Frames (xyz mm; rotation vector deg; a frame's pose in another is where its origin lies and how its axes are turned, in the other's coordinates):
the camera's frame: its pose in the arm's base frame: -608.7 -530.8 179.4 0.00 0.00 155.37
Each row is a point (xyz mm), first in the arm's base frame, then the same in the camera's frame.
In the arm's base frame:
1: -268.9 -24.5 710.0
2: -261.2 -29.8 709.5
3: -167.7 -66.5 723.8
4: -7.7 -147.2 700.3
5: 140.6 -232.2 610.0
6: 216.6 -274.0 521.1
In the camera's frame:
1: -97.9 -601.8 530.6
2: -107.1 -600.2 530.1
3: -207.4 -605.8 544.4
4: -386.5 -599.2 520.9
5: -556.7 -583.7 430.6
6: -643.2 -577.4 341.7

